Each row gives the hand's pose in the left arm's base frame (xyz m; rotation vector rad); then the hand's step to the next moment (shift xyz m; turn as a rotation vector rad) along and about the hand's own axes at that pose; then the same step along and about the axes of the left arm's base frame.
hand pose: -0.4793 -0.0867 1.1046 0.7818 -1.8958 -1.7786
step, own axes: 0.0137 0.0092 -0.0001 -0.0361 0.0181 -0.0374
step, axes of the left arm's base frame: -0.0113 -0.0089 0.0082 0.0494 -0.0042 0.0239
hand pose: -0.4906 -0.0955 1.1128 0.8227 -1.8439 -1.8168
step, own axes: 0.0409 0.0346 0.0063 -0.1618 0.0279 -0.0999
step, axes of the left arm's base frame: -0.0383 -0.0237 0.0296 0.1824 0.0332 0.0506
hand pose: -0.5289 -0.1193 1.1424 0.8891 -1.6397 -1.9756
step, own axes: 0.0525 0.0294 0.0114 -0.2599 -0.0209 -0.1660
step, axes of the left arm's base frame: -0.0474 -0.0338 0.0189 0.3020 0.0636 0.0168
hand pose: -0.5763 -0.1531 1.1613 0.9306 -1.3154 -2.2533
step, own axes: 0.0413 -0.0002 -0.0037 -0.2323 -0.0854 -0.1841
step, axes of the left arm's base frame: -0.0269 -0.0271 -0.0161 0.2958 0.0676 -0.0553
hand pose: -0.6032 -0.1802 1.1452 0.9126 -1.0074 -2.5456
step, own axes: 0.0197 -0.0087 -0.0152 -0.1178 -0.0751 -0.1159
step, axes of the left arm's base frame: -0.0055 -0.0103 -0.0236 0.1642 0.0456 -0.0626
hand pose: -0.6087 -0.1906 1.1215 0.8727 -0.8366 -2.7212
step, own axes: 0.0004 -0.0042 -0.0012 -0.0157 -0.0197 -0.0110
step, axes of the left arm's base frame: 0.0004 0.0028 -0.0033 0.0195 0.0162 -0.0108
